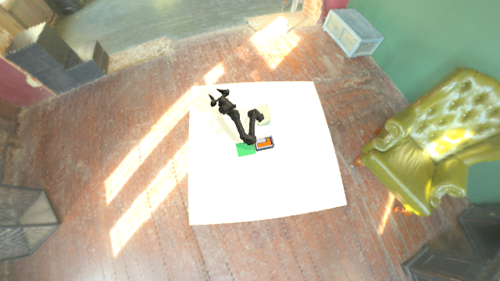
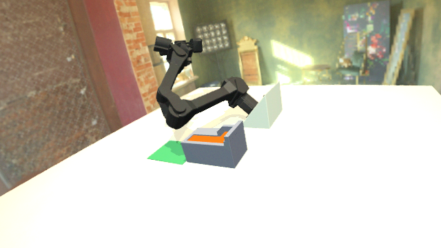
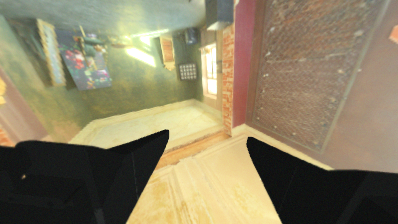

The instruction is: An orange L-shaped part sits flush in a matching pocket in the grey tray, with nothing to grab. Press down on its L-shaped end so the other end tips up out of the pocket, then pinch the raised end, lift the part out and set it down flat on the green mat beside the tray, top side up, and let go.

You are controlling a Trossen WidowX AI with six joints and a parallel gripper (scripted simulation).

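The orange L-shaped part lies 41 cm ahead of my gripper tip, 34 cm to the left of it and 26 cm below it. The rest, counted from my gripper tip: green mat 41 cm ahead, 17 cm to the left, 33 cm below.
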